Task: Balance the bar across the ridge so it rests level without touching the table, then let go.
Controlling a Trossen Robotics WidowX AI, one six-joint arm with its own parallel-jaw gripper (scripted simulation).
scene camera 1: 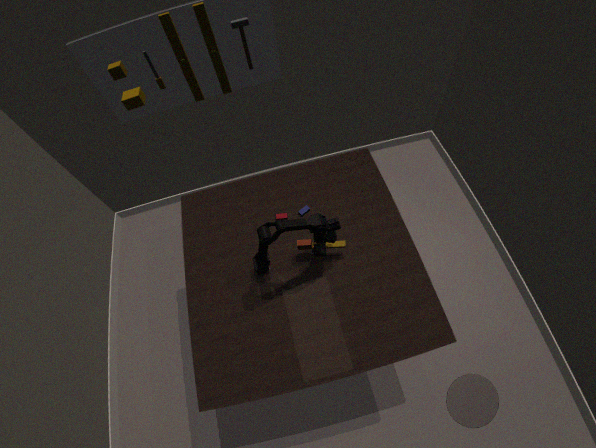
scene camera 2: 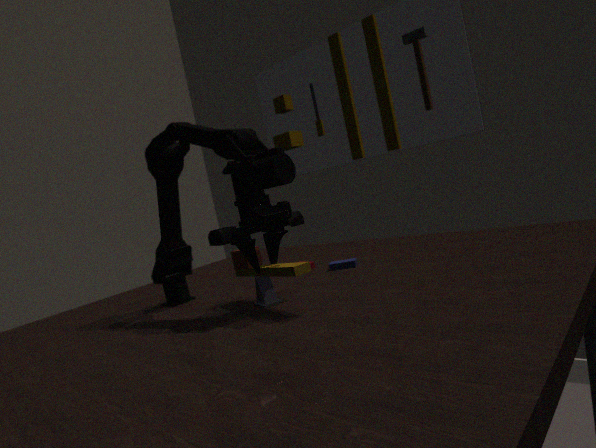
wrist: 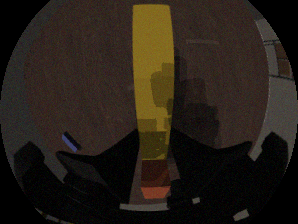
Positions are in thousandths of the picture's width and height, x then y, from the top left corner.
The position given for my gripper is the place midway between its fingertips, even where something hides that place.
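Bar (wrist: 515, 261) visible. My gripper (scene camera 2: 447, 604) (wrist: 518, 587) visible in both.
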